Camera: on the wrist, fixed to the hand. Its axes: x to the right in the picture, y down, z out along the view.
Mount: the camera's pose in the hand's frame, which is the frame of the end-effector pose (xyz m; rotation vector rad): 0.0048 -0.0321 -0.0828 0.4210 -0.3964 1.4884
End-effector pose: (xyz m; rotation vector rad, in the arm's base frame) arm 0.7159 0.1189 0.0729 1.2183 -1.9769 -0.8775
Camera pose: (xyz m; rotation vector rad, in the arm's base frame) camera 0.7958 0.0866 0.0949 -0.4886 -2.6351 0.1168
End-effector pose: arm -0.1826 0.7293 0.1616 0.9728 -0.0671 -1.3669
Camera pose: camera -0.1599 0.7734 0.0878 0.6462 -1.1692 -0.1038
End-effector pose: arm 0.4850 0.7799 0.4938 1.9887 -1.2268 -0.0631
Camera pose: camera 0.5457 0.8322 0.5323 0.8903 -2.8342 0.5944
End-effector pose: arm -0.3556 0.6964 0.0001 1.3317 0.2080 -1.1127
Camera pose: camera -0.3392 0.7685 -0.0493 1.1295 -1.1960 -0.0748
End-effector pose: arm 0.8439 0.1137 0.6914 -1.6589 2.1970 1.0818
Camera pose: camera 0.8933 0.0534 0.7342 0.5641 2.8535 0.8336
